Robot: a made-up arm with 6 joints.
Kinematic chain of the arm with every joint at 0, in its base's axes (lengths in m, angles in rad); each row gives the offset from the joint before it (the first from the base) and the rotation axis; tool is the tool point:
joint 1: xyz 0 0 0.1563 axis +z
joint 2: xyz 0 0.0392 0 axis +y
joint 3: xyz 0 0 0.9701 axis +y
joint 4: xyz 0 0 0.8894 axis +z
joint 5: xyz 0 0 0 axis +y
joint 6: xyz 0 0 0.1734 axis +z
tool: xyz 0 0 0
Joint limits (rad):
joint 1: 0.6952..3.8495
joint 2: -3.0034..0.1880
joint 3: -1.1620..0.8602
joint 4: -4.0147..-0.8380
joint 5: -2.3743..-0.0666
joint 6: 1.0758..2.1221
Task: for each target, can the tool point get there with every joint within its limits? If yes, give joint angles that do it. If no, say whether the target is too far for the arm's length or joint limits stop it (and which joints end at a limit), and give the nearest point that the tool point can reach.
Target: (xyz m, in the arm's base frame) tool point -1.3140 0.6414 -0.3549
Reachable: no: joint limits stop it (at a limit: joint 2, joint 3, joint 4) | nearest point -0.6593 0.3218 -1.1881 | short by 1.107 m
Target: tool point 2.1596 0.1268 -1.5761
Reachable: no: too far | nearest point 1.5843 0.0930 -1.1146 | short by 0.738 m
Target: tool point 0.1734 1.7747 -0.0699
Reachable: no: joint limits stop it (at a limit: joint 1, joint 3, joint 4) | nearest point 1.1262 1.0807 -0.1179 | short by 1.180 m
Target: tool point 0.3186 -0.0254 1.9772
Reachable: yes | joints 3.3516 -0.2821 0.0551 -2.8357 -1.6566 1.4984
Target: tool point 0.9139 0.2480 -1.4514
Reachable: yes | joints 3.3669 -2.6606 -0.0679 -3.6004 -1.5995 1.3460
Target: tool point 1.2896 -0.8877 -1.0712
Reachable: yes | joints 2.5508 -2.0800 -0.3838 -3.3726 -0.5377 1.3228
